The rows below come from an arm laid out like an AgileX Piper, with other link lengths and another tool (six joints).
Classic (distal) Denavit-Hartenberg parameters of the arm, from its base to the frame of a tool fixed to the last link. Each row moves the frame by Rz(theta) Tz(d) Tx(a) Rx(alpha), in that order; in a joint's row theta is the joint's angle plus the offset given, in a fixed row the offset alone. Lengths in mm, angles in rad.
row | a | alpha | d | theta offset
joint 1 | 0.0 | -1.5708 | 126.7 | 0.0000
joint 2 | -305.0 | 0.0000 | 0.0 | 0.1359
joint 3 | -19.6 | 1.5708 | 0.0 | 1.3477
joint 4 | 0.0 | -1.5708 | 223.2 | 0.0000
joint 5 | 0.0 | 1.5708 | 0.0 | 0.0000
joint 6 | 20.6 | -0.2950 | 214.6 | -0.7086
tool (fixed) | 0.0 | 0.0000 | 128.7 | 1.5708
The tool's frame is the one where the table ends.
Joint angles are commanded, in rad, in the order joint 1, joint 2, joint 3, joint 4, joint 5, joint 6. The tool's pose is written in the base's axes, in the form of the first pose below.
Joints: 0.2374, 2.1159, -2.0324, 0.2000, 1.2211, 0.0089
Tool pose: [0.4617 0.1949 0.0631 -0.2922 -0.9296 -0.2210 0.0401]
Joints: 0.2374, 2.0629, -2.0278, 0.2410, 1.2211, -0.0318
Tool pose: [0.4596 0.2062 0.0909 -0.2681 -0.9313 -0.2452 0.0271]
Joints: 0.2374, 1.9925, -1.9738, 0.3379, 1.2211, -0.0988
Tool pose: [0.4389 0.2299 0.1173 -0.2346 -0.9296 -0.2818 0.0374]
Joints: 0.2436, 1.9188, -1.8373, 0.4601, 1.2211, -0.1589
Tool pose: [0.3926 0.2572 0.1246 -0.2126 -0.9217 -0.3131 0.0856]
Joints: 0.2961, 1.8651, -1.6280, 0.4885, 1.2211, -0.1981
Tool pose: [0.3190 0.2664 0.0921 -0.1958 -0.9248 -0.2844 0.1600]
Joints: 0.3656, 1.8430, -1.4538, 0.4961, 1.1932, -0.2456
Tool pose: [0.2559 0.2705 0.0591 -0.1677 -0.9292 -0.2487 0.2158]
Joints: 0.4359, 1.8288, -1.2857, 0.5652, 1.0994, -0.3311
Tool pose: [0.2089 0.2877 0.0346 -0.1354 -0.9269 -0.2469 0.2483]
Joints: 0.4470, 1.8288, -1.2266, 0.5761, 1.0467, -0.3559
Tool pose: [0.2023 0.2866 0.0215 -0.1351 -0.9278 -0.2436 0.2483]
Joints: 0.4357, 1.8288, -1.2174, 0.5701, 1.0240, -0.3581
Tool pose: [0.2099 0.2827 0.0175 -0.1419 -0.9291 -0.2440 0.2390]
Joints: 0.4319, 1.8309, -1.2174, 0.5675, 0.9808, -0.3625
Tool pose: [0.2252 0.2838 0.0143 -0.1455 -0.9319 -0.2500 0.2187]
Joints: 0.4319, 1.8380, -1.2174, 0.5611, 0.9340, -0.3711
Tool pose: [0.2403 0.2842 0.0093 -0.1457 -0.9357 -0.2529 0.1980]
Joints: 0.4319, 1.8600, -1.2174, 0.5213, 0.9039, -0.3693
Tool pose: [0.2492 0.2745 -0.0041 -0.1440 -0.9426 -0.2366 0.1865]
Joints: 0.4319, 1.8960, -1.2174, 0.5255, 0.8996, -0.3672
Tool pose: [0.2460 0.2738 -0.0159 -0.1516 -0.9405 -0.2295 0.1997]
